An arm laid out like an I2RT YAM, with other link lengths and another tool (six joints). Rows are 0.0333 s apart.
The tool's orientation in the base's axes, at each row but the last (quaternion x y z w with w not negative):
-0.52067 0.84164 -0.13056 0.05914
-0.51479 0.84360 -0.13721 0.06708
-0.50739 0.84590 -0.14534 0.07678
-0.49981 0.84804 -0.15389 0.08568
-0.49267 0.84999 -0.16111 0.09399
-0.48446 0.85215 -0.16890 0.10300
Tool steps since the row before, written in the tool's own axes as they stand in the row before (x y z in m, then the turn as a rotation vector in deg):
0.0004 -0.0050 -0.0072 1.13 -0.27 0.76
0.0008 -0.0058 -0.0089 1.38 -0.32 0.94
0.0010 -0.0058 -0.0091 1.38 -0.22 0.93
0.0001 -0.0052 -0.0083 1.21 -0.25 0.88
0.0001 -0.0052 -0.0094 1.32 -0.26 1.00
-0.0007 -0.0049 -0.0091 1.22 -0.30 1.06
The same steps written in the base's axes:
0.0024 -0.0013 0.0083 -0.10 -1.24 -0.61
0.0023 -0.0018 0.0103 -0.12 -1.52 -0.76
0.0019 -0.0019 0.0105 -0.21 -1.47 -0.78
0.0017 -0.0010 0.0096 -0.12 -1.33 -0.73
0.0012 -0.0008 0.0107 -0.13 -1.45 -0.84
0.0011 0.0000 0.0103 -0.02 -1.39 -0.88

